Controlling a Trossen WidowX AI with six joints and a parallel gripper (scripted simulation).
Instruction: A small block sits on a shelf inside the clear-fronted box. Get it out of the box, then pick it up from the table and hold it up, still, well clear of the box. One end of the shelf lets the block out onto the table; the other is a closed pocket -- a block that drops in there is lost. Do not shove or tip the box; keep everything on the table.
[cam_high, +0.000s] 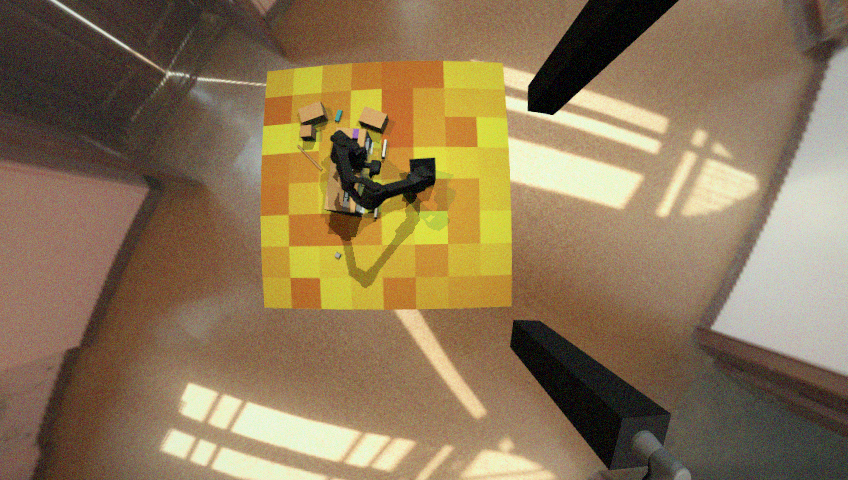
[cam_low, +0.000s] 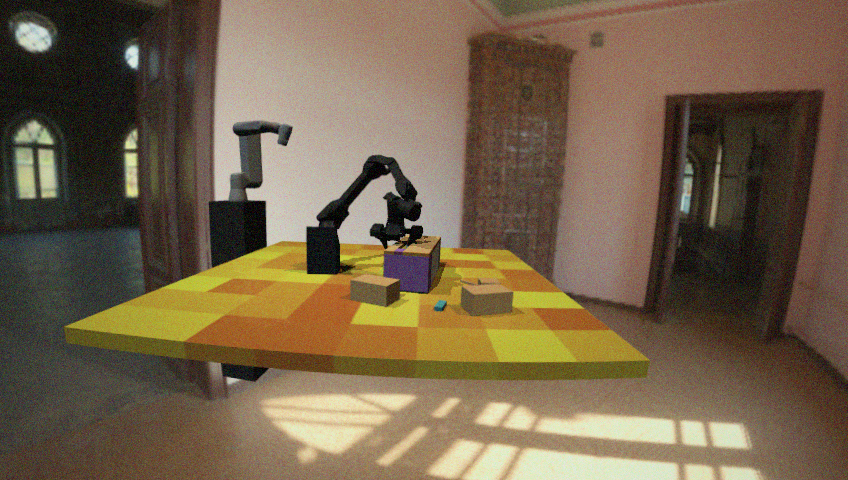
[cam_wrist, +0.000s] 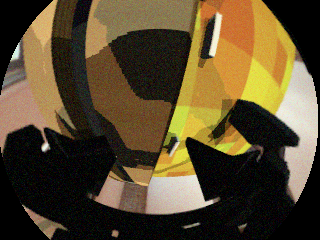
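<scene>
The box is 30 mm below my gripper tip, 30 mm ahead of it and 20 mm to the right of it. The rest, counted from my gripper tip: thin stick: 310 mm ahead, 110 mm to the right, 80 mm below; then grey piece: 380 mm to the left, 110 mm ahead, 80 mm below.
</scene>
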